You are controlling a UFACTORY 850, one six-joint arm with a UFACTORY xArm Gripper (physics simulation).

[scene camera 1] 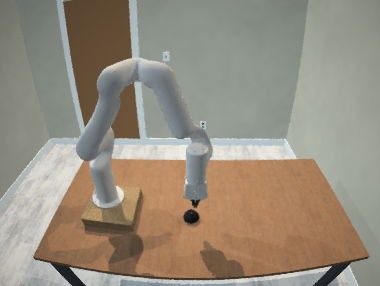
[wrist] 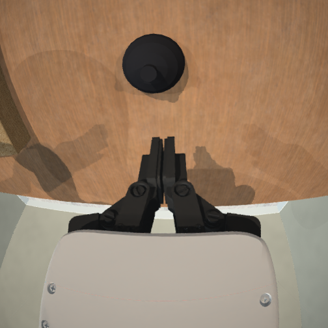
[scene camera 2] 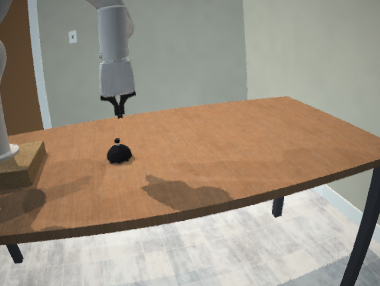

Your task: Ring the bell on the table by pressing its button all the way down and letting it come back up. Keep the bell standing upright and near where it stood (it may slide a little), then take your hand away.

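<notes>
A black dome-shaped bell (scene camera 1: 191,217) (scene camera 2: 119,154) (wrist: 167,62) stands upright on the wooden table. Its small round button (scene camera 2: 117,140) (wrist: 149,73) sticks up at the top of the dome, with a light stem showing under it in the scene camera 2 view. My gripper (scene camera 1: 195,205) (scene camera 2: 120,117) (wrist: 164,151) is shut with nothing between its fingers. It points down, and its tips are above the button with a gap, not touching it. In the wrist view the bell lies beyond the fingertips, at the top centre, slightly to the left.
The arm's base stands on a tan block (scene camera 1: 111,211) (scene camera 2: 22,167) (wrist: 12,112) at the left of the table (scene camera 1: 280,210) (scene camera 2: 225,145) (wrist: 260,65). Arm shadows fall on the table near its front edge. Walls and a brown door (scene camera 1: 102,60) stand behind.
</notes>
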